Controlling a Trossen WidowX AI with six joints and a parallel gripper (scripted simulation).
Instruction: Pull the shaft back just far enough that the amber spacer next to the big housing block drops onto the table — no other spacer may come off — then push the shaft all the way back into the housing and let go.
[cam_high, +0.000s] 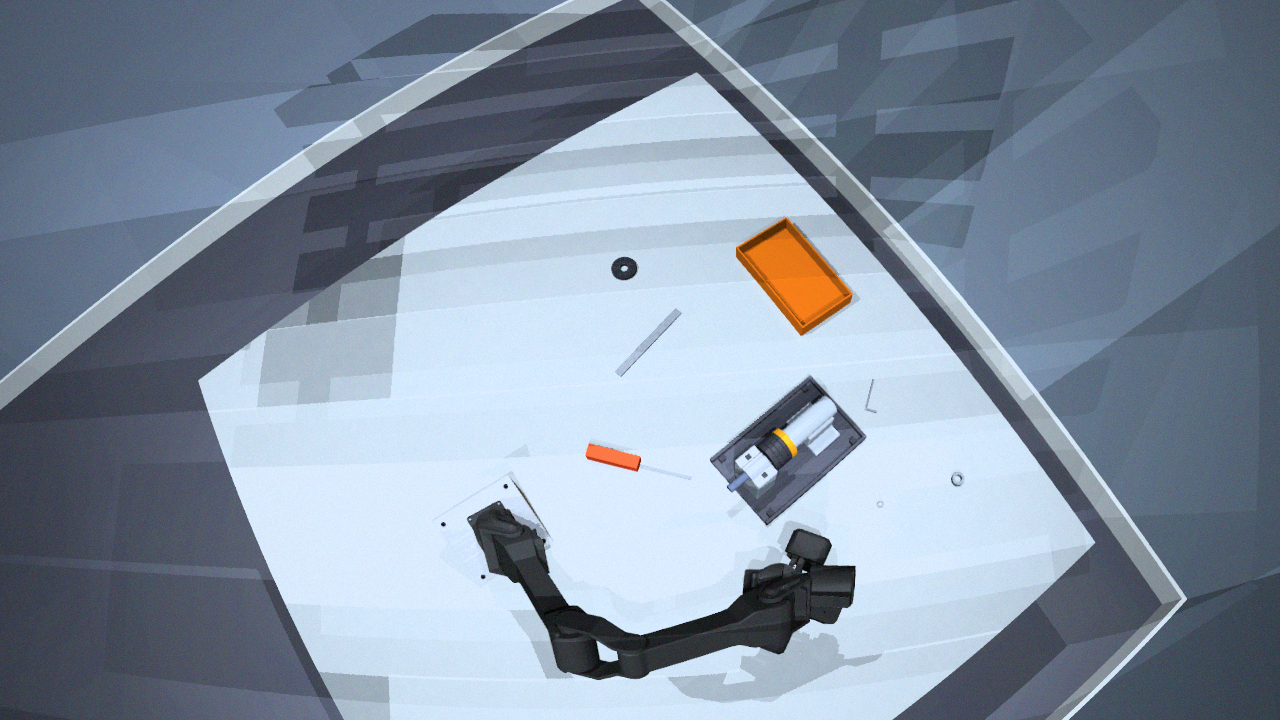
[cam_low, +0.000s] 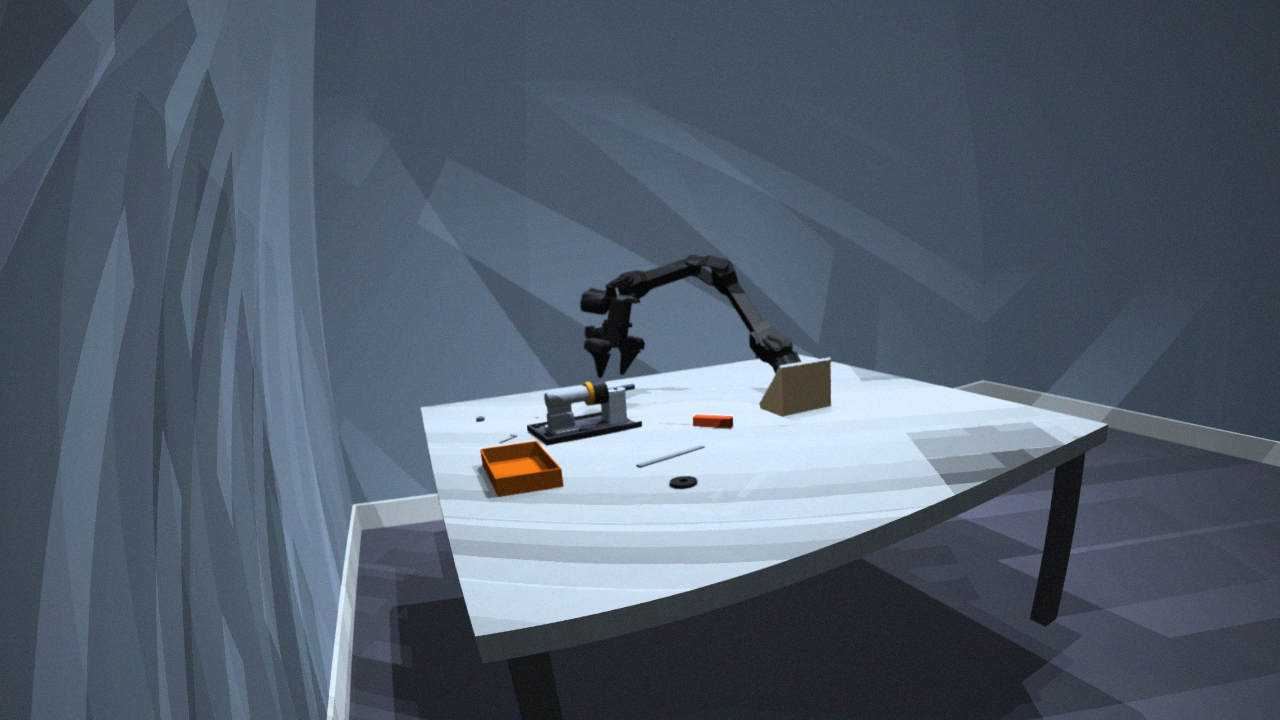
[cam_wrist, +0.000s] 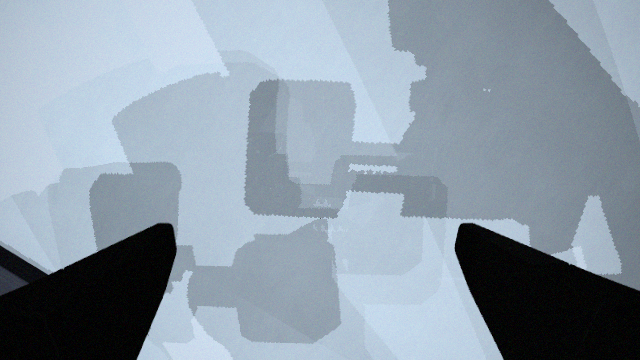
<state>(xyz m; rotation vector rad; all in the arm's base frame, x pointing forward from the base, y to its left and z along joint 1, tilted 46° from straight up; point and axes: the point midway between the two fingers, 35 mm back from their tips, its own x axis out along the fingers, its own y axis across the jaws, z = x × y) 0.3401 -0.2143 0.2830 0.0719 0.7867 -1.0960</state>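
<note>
The dark shaft lies 22 cm to the left of my gripper tip, 10 cm ahead of it and 1 cm above it. The rest, counted from my gripper tip: allen key: 31 cm ahead, 22 cm to the left, 7 cm below; amber spacer: 22 cm to the left, 12 cm ahead, 1 cm above; grey strip: 53 cm to the left, 7 cm below, 4 cm ahead.
</note>
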